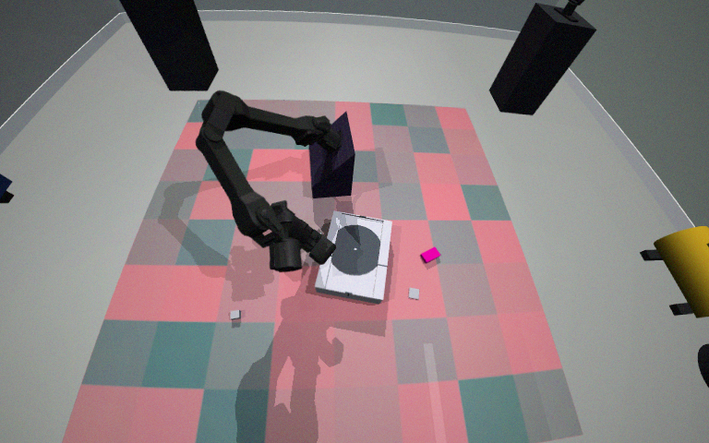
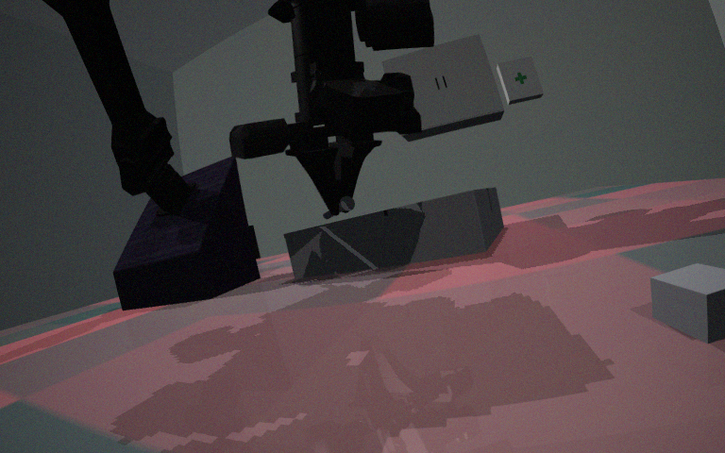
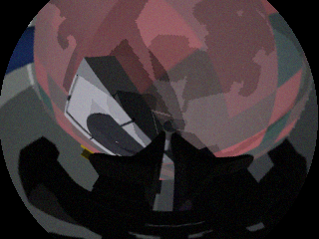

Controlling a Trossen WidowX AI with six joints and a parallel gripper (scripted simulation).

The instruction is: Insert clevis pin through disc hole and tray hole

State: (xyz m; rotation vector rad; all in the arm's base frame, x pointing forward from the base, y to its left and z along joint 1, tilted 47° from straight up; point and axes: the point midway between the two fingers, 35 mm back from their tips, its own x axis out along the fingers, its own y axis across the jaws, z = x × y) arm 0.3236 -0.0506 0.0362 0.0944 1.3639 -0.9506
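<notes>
My gripper tip is 2 cm short of the dark aluminium disc, 12 cm to the right of it and 1 cm above it. Round my gripper tip: steel clevis pin right at my gripper tip; grey cube 20 cm ahead, 20 cm to the right, 6 cm below; steel tray 3 cm ahead, 13 cm to the left, 2 cm below.
</notes>
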